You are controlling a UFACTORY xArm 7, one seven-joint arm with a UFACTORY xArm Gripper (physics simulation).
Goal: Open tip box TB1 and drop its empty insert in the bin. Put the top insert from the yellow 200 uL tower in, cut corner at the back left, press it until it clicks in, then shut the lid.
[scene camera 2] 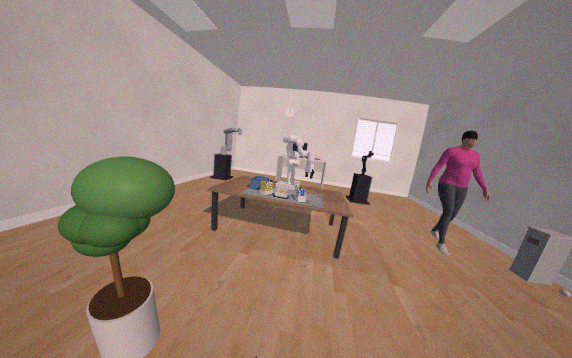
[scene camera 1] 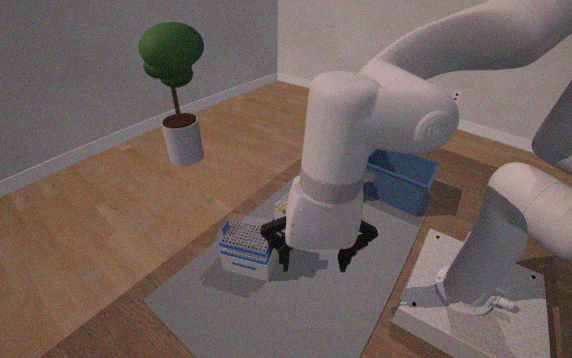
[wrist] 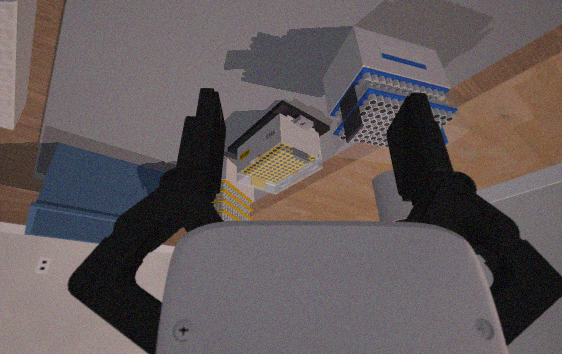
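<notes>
Tip box TB1 (wrist: 270,137) (scene camera 2: 281,192) is white with a yellow holed insert and stands on a black base. In scene camera 1 the arm hides most of it. A clear rim shows at its far side in the wrist view; I cannot tell how the lid stands. The yellow tower (wrist: 235,202) (scene camera 2: 266,187) is partly behind a finger in the wrist view and hidden in scene camera 1. The blue bin (scene camera 1: 402,187) (wrist: 90,182) (scene camera 2: 259,182) stands beyond the tower. My gripper (scene camera 1: 314,270) (wrist: 309,110) (scene camera 2: 309,174) is open and empty, above the mat and apart from the boxes.
A white box with blue-edged tip inserts (scene camera 1: 246,262) (wrist: 400,80) (scene camera 2: 301,196) stands beside TB1, close to my gripper in scene camera 1. All stand on the grey mat (scene camera 1: 300,320). The pale robot base block (scene camera 1: 440,250) is at the right. A potted plant (scene camera 1: 171,47) (scene camera 2: 122,187) stands on the floor.
</notes>
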